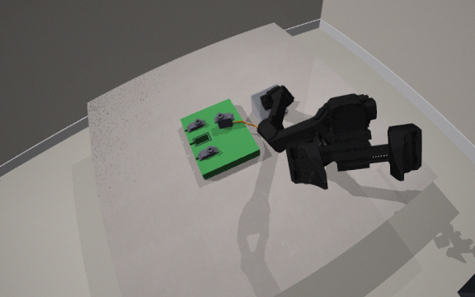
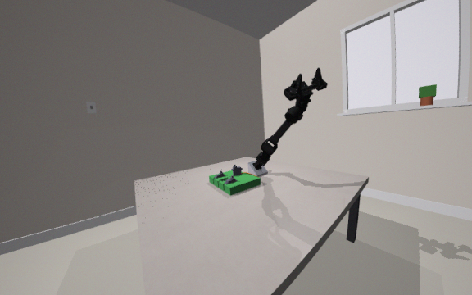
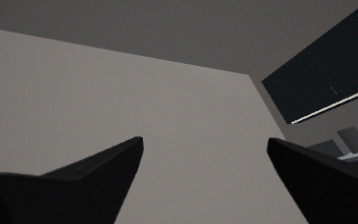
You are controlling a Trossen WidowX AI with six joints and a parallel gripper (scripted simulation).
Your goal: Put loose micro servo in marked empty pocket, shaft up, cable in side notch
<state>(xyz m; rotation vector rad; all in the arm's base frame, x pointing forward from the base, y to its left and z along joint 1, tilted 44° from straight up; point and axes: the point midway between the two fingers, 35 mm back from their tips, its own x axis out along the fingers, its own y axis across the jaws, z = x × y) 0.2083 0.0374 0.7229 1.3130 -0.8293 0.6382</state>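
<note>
Right now the green deck is 570 mm below my gripper tip and 530 mm to the right of it.
</note>
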